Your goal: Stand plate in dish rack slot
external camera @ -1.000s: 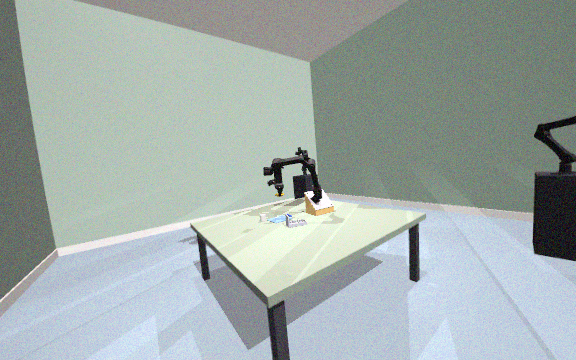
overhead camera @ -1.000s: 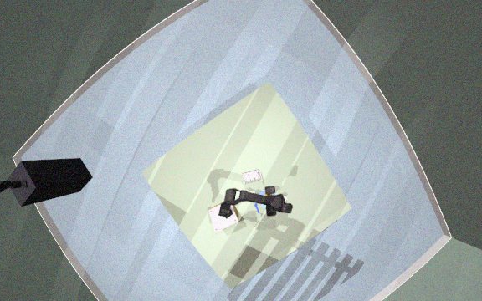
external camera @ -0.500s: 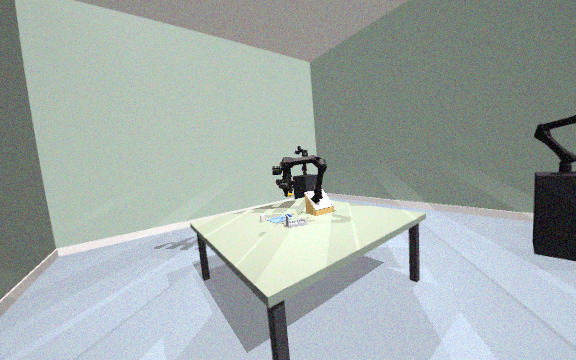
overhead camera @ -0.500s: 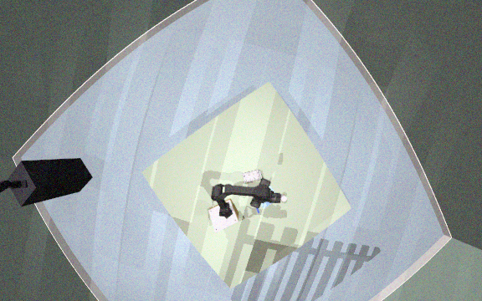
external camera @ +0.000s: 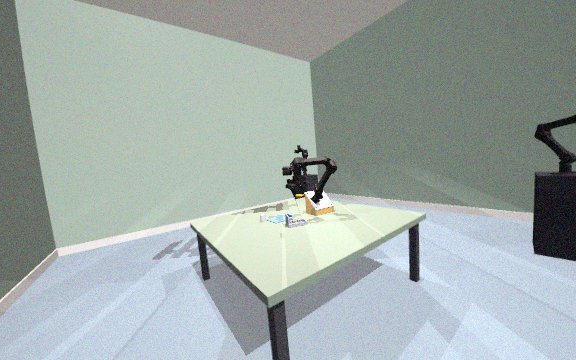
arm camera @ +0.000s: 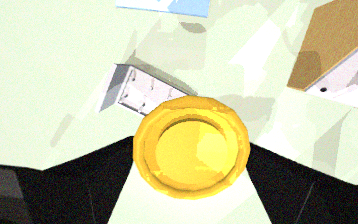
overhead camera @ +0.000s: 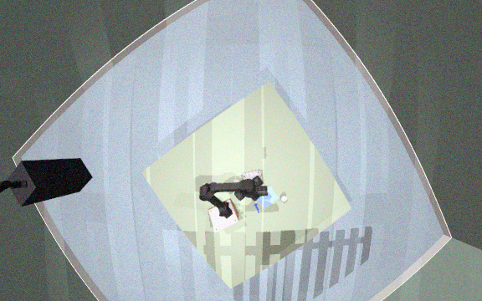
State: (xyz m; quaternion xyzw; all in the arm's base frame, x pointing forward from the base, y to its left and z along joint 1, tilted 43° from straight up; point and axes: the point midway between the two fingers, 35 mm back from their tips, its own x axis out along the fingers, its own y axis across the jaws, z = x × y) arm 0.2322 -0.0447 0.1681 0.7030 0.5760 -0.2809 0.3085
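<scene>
Right now my gripper tip is 50 mm short of the dish rack, 10 mm to the right of it and 170 mm above it. The rest, counted from my gripper tip: blue mat: 30 mm ahead, 200 mm to the right, 190 mm below; then white cylinder: 130 mm ahead, 290 mm to the right, 170 mm below; then yellow plate: 10 mm above.
</scene>
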